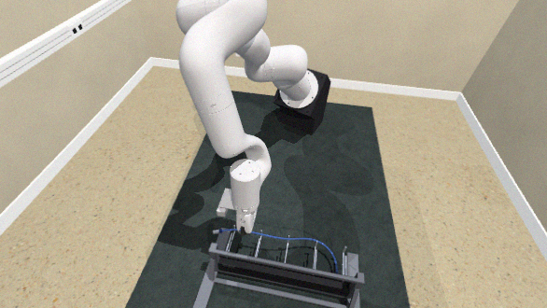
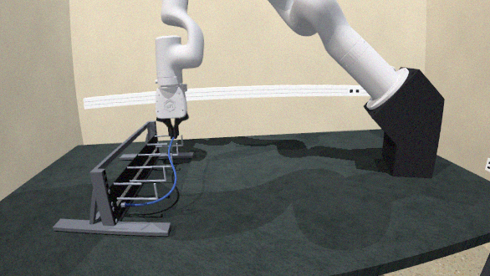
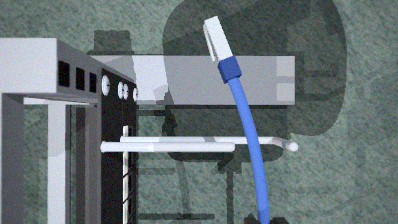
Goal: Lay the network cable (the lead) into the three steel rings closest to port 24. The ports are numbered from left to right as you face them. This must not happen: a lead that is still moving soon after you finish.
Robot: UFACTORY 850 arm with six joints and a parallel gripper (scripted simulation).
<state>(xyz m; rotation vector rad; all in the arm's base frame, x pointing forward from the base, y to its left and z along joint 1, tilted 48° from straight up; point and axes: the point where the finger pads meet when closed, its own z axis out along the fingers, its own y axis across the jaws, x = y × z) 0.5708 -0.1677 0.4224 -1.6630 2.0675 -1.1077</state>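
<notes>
Now: hand 10 cm to the left of the white plug, 2 cm past it and 2 cm above it. The rest, counted from my hand: grey patch-panel rack: 15 cm ahead, 10 cm to the left, 5 cm below.
</notes>
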